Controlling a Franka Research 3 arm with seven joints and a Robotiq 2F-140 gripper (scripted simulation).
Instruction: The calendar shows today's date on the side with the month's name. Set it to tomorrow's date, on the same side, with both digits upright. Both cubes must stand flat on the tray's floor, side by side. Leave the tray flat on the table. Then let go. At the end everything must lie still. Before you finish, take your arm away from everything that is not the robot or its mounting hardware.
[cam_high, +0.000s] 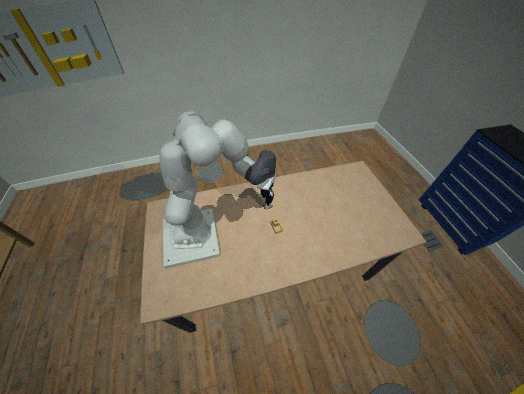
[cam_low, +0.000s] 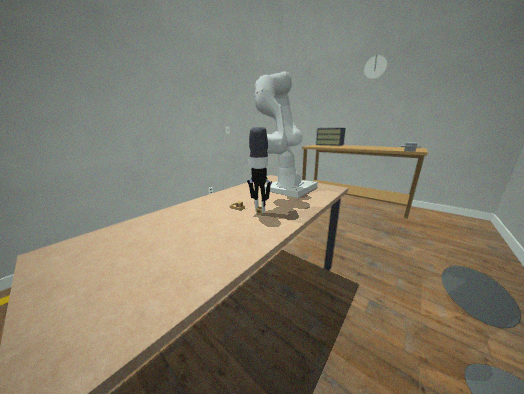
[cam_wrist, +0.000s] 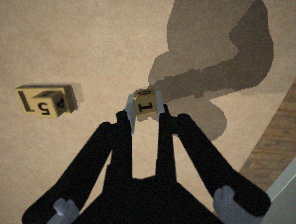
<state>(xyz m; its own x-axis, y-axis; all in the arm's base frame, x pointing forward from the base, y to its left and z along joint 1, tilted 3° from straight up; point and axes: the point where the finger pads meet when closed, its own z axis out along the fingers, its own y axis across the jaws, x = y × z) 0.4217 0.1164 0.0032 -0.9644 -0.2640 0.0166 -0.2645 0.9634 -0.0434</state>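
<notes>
Right now my hand is 30 mm above the wooden digit cube. The rest, counted from my hand: wooden tray (160 mm to the right, 40 mm below, 20 mm ahead).
</notes>
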